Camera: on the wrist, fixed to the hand. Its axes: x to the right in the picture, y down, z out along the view.
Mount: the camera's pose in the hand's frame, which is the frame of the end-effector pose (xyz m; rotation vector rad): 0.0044 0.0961 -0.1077 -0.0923 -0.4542 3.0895
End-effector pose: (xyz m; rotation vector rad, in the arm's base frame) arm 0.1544 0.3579 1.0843 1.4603 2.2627 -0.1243
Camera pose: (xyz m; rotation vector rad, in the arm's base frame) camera 0.2041 0.4368 1.1946 2.2623 -1.5422 0.4676
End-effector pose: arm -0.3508 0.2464 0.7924 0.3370 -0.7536 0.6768
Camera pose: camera -0.3575 0.3742 0.7255 0.8571 0.7652 -2.1155
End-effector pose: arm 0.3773 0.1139 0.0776 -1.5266 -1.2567 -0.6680
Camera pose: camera 0.4873 0.0207 0.0847 -1.6222 1.5668 1.6122
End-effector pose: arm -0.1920 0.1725 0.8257 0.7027 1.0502 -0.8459
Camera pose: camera -0.1564 0.3088 0.7938 0.9738 -0.9946 1.6732
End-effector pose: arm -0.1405 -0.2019 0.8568 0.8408 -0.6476 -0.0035
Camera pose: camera -0.1029 -0.0634 0.8732 1.0138 1.6233 -2.4309
